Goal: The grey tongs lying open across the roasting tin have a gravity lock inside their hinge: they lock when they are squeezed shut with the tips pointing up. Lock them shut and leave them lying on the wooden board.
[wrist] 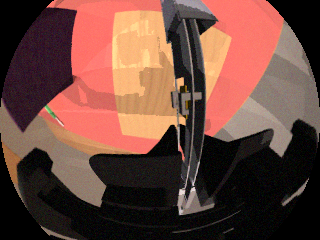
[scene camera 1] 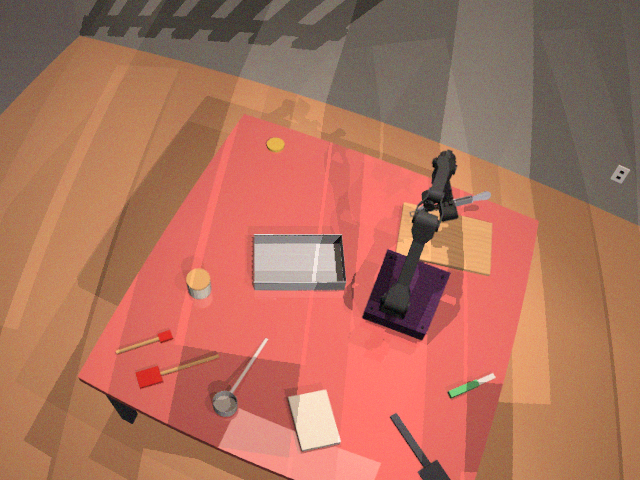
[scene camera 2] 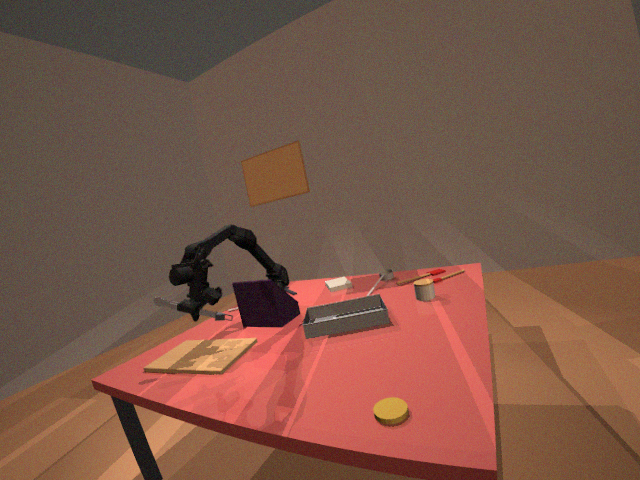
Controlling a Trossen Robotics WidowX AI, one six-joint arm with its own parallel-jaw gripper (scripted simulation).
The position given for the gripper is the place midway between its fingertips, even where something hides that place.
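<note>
Gripper (scene camera 2: 195, 321), yellow disc (scene camera 2: 390, 408). Cream block (scene camera 1: 315, 426), ladle (scene camera 1: 225, 404). Gripper (wrist: 175, 128) too. Cream block out of frame in the wrist view; yellow disc out of frame in the wrist view.
</note>
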